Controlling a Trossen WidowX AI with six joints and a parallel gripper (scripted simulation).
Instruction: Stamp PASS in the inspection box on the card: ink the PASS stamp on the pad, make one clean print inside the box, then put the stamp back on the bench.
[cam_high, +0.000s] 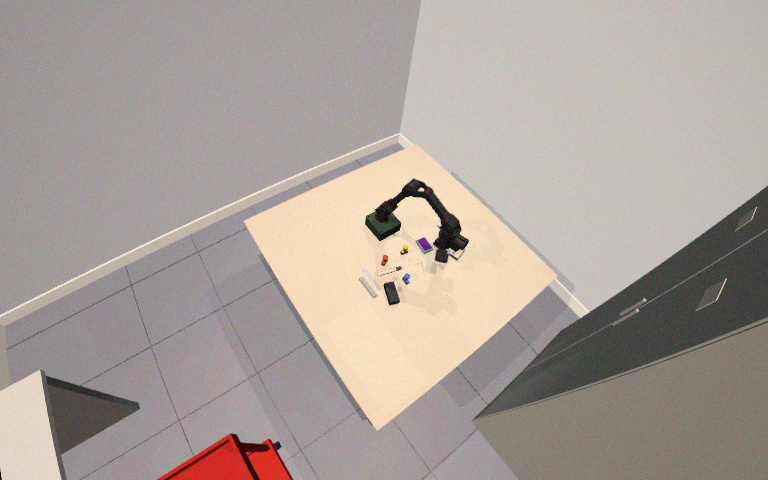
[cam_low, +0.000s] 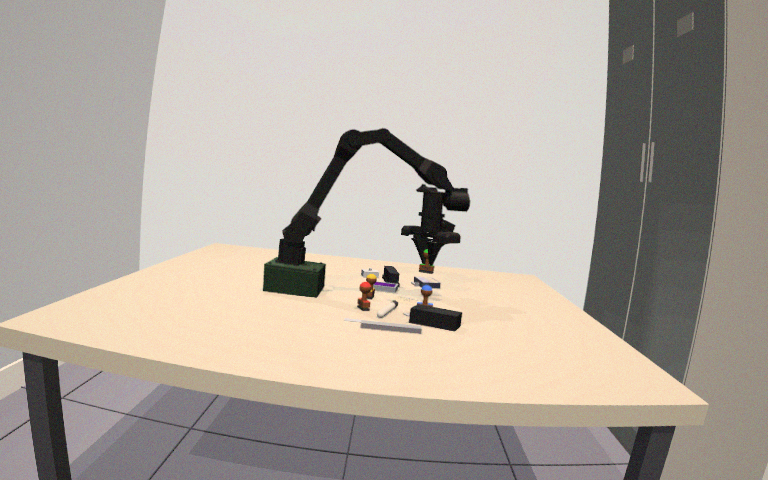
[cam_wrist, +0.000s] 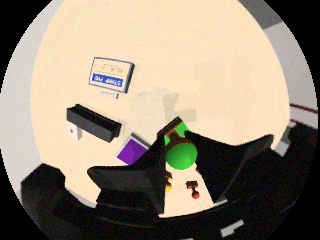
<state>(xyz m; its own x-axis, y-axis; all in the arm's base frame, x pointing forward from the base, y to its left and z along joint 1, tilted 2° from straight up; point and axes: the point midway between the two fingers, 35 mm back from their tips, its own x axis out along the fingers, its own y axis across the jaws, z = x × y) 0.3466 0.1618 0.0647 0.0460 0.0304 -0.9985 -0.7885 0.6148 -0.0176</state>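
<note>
The pale card lies 20 mm behind my gripper tip, 110 mm to the right of it and 90 mm below it. From my gripper tip the other things lie so: green-knobbed stamp right at my gripper tip; then purple ink pad 130 mm behind, 80 mm below; then yellow-knobbed stamp 130 mm behind, 130 mm to the right, 70 mm below.
</note>
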